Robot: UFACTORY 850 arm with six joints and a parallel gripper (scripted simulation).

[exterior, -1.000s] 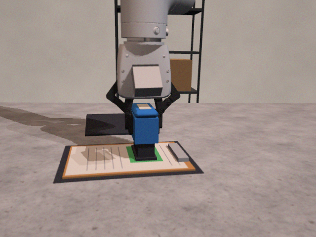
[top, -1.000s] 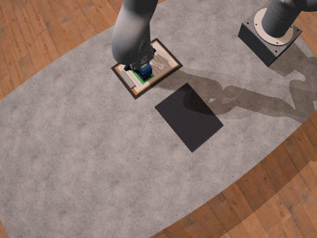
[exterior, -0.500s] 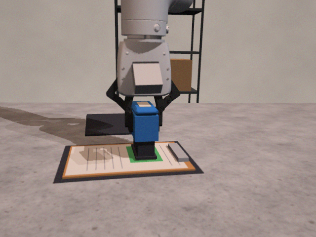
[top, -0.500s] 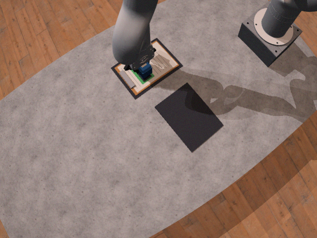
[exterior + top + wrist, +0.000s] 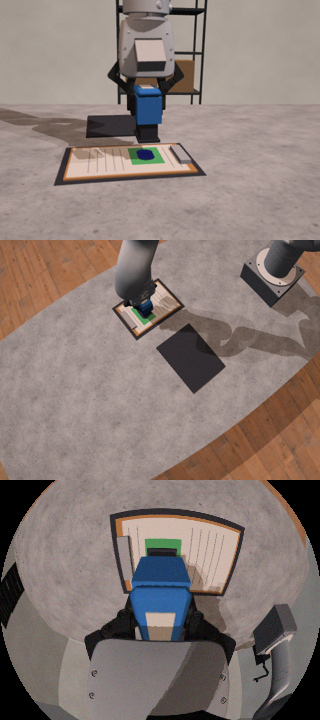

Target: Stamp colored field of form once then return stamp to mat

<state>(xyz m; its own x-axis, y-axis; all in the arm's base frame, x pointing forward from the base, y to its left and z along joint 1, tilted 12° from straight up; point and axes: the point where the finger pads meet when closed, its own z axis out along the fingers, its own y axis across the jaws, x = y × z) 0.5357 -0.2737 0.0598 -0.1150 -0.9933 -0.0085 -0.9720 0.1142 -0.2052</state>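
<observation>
My hand is 10 mm past the black mat, 270 mm to the right of it and 110 mm above it. Also, from my hand: form 20 mm behind, 100 mm below; then stamp base 50 mm below; then stamp 20 mm below.
</observation>
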